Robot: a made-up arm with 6 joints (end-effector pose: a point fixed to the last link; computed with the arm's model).
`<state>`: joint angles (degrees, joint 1 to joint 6).
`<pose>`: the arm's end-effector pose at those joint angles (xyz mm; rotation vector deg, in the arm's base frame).
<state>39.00 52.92 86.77 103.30 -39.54 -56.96</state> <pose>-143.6 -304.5 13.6 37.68 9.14 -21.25</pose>
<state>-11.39 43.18 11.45 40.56 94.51 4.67</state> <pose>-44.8 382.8 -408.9 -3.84 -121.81 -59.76</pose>
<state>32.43 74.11 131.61 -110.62 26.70 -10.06</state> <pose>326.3 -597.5 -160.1 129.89 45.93 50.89</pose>
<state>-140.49 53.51 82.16 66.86 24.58 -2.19</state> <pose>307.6 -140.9 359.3 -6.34 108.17 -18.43</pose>
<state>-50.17 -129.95 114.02 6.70 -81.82 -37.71</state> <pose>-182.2 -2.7 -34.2 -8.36 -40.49 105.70</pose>
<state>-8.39 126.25 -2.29 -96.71 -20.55 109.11</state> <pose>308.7 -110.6 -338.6 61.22 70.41 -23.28</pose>
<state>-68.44 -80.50 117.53 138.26 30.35 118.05</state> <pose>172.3 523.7 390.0 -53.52 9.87 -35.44</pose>
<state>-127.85 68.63 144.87 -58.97 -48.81 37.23</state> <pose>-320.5 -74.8 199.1 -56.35 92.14 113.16</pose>
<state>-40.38 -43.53 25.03 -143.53 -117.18 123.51</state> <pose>307.8 -75.0 51.1 -14.34 3.56 8.73</pose>
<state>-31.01 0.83 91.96 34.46 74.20 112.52</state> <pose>426.6 -44.6 -255.4 103.82 120.66 8.47</pose>
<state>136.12 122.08 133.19 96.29 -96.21 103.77</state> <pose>89.5 -176.1 -133.0 -86.05 -141.00 -48.36</pose>
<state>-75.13 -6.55 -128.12 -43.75 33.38 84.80</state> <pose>-268.6 226.2 241.7 -17.58 47.75 110.78</pose>
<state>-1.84 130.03 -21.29 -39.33 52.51 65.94</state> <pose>451.9 256.5 -0.1 -24.90 34.33 -37.41</pose>
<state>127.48 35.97 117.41 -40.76 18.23 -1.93</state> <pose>-515.8 -4.8 -190.4 -65.98 -14.17 31.97</pose>
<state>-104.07 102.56 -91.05 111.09 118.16 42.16</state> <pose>-448.7 154.4 153.5 105.05 6.32 -121.07</pose>
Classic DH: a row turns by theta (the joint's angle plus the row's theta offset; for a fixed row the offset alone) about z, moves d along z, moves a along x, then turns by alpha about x. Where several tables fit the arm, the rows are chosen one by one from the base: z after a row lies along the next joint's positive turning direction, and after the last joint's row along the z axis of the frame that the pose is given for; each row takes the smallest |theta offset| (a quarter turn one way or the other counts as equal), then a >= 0, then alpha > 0; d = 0 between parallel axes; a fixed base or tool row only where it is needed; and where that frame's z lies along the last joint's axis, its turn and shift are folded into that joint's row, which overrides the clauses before.
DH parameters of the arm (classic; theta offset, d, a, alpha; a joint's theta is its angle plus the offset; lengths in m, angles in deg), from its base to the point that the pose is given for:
base (fixed): 0 0.0411 0 -90
joint 1: 0 0.0058 0.0508 -90
joint 2: 0 0.0304 0.014 -90
joint 3: -90 -0.0016 0.3096 -90
joint 4: 0 -0.2048 -0.0052 90
joint 5: 90 -0.149 0.0252 -90
joint 6: 15.36 0 -0.1144 0
tool (fixed): -15.36 0.2801 0 0

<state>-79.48 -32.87 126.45 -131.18 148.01 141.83</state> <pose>339.9 126.0 575.1 -61.27 87.53 -111.78</pose>
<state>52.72 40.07 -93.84 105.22 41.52 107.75</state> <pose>38.5 -16.4 511.9 20.28 22.72 -51.13</pose>
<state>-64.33 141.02 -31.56 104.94 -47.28 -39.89</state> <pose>129.7 314.4 -59.8 -156.56 61.08 -4.33</pose>
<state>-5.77 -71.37 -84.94 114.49 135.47 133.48</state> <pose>-120.2 -174.5 471.7 -51.82 -10.55 81.39</pose>
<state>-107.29 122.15 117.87 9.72 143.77 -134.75</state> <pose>212.7 -653.1 68.1 47.54 110.97 -65.14</pose>
